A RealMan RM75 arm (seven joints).
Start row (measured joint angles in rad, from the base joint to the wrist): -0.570, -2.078, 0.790, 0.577, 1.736, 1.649, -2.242
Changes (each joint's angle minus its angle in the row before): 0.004, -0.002, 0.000, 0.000, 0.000, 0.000, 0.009; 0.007, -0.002, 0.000, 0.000, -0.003, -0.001, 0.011; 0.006, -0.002, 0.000, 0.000, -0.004, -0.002, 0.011; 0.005, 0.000, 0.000, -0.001, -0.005, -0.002, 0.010; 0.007, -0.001, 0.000, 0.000, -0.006, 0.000, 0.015; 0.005, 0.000, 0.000, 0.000, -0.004, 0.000, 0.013; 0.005, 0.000, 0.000, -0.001, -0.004, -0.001, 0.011; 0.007, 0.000, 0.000, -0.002, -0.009, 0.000, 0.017; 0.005, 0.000, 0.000, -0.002, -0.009, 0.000, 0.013; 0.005, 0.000, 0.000, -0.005, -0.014, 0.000, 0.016; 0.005, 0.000, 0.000, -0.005, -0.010, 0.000, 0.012; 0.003, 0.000, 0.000, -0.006, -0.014, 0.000, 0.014; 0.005, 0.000, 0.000, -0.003, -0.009, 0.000, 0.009; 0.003, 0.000, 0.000, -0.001, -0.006, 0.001, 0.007; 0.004, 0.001, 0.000, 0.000, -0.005, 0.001, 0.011; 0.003, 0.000, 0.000, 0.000, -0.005, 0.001, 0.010; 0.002, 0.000, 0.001, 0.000, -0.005, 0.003, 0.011; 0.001, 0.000, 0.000, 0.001, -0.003, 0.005, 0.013; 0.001, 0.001, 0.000, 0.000, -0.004, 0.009, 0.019; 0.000, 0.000, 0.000, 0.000, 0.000, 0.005, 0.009
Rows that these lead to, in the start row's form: -0.566, -2.080, 0.790, 0.577, 1.736, 1.649, -2.233; -0.559, -2.082, 0.790, 0.577, 1.733, 1.648, -2.222; -0.553, -2.084, 0.790, 0.577, 1.729, 1.646, -2.211; -0.548, -2.084, 0.790, 0.576, 1.724, 1.644, -2.201; -0.541, -2.085, 0.790, 0.576, 1.718, 1.644, -2.186; -0.536, -2.085, 0.790, 0.576, 1.714, 1.644, -2.173; -0.531, -2.085, 0.790, 0.575, 1.710, 1.643, -2.162; -0.524, -2.085, 0.790, 0.573, 1.701, 1.643, -2.145; -0.519, -2.085, 0.790, 0.571, 1.692, 1.643, -2.132; -0.514, -2.085, 0.790, 0.566, 1.678, 1.643, -2.116; -0.509, -2.085, 0.790, 0.561, 1.668, 1.643, -2.104; -0.506, -2.085, 0.790, 0.555, 1.654, 1.643, -2.090; -0.501, -2.085, 0.790, 0.552, 1.645, 1.643, -2.081; -0.498, -2.085, 0.790, 0.551, 1.639, 1.644, -2.074; -0.494, -2.084, 0.790, 0.551, 1.634, 1.645, -2.063; -0.491, -2.084, 0.790, 0.551, 1.629, 1.646, -2.053; -0.489, -2.084, 0.791, 0.551, 1.624, 1.649, -2.042; -0.488, -2.084, 0.791, 0.552, 1.621, 1.654, -2.029; -0.487, -2.083, 0.791, 0.552, 1.617, 1.663, -2.010; -0.487, -2.083, 0.791, 0.552, 1.617, 1.668, -2.001
